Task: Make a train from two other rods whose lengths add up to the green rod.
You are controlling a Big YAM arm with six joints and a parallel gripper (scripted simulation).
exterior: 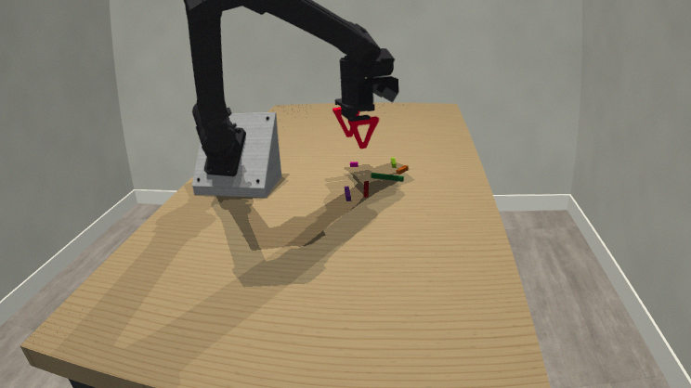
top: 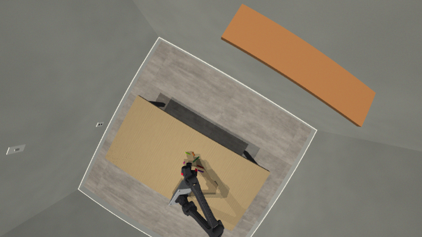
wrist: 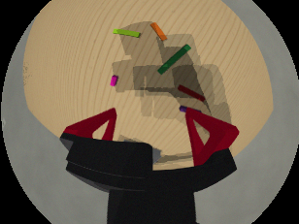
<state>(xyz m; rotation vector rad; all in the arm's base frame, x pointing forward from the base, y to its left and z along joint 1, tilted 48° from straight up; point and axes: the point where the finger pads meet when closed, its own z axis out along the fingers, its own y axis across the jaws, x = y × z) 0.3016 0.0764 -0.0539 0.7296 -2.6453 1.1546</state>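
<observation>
Right now my hand is 11 cm to the left of the purple rod and 9 cm above it. Round my hand: red rod (3 cm ahead, 8 cm to the right, 9 cm below); then magenta rod (2 cm behind, 8 cm to the left, 9 cm below); then green rod (7 cm ahead, 1 cm to the right, 9 cm below).
</observation>
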